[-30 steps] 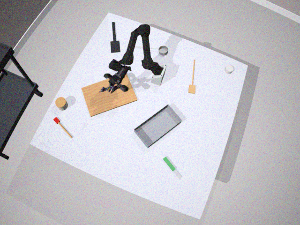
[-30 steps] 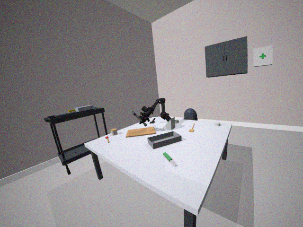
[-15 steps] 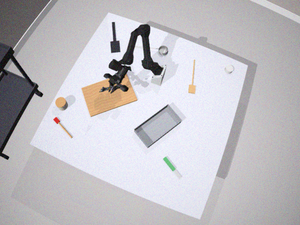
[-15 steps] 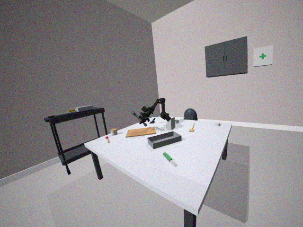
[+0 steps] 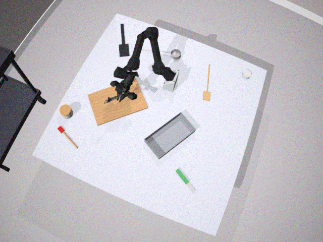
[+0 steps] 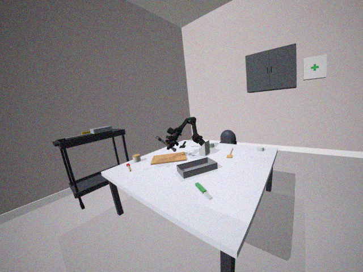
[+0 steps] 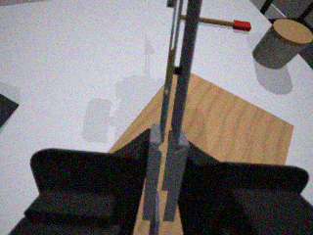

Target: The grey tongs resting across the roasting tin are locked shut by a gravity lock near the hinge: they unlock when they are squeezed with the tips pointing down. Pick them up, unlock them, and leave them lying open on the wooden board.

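My gripper tip is now 60 mm below the yellow mark and 10 mm short of it. The rest, counted from my gripper tip: wooden board (110 mm below, 40 mm to the right, 40 mm behind); black spatula (510 mm behind, 230 mm to the right, 120 mm below); roasting tin (380 mm to the left, 90 mm below, 40 mm ahead).
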